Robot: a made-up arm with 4 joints.
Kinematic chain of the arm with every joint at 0, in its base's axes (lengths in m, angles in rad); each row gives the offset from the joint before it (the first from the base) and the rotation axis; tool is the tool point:
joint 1: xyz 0 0 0.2 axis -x
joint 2: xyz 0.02 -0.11 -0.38 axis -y
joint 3: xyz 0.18 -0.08 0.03 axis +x
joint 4: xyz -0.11 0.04 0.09 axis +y
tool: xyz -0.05 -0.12 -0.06
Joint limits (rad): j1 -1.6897..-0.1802 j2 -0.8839..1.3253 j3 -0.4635..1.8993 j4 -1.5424..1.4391
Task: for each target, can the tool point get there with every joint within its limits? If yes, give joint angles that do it. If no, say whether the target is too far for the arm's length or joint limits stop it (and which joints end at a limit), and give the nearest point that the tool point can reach.
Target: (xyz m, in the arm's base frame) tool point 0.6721 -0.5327 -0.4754
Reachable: no: too far | nearest point 0.1669 -0.1813 -0.2626 | short by 0.651 m
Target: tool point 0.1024 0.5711 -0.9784
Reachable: no: too far | nearest point 0.0716 0.2446 -0.3047 | short by 0.749 m
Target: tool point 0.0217 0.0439 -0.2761
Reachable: yes | joints -0.6940 -0.4143 0.9800 0.2390
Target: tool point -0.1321 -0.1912 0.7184
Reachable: no: joint limits stop it (at a limit: joint 1, joint 3, joint 4) | nearest point -0.0098 -0.1638 -0.0319 | short by 0.761 m
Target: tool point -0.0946 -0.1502 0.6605
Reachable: no: joint limits stop it (at a limit: joint 1, joint 3, joint 4) | nearest point -0.0043 -0.1639 -0.0311 | short by 0.698 m
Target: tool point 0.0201 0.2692 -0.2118
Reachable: yes | joints -1.2072 0.3832 1.1934 0.6813
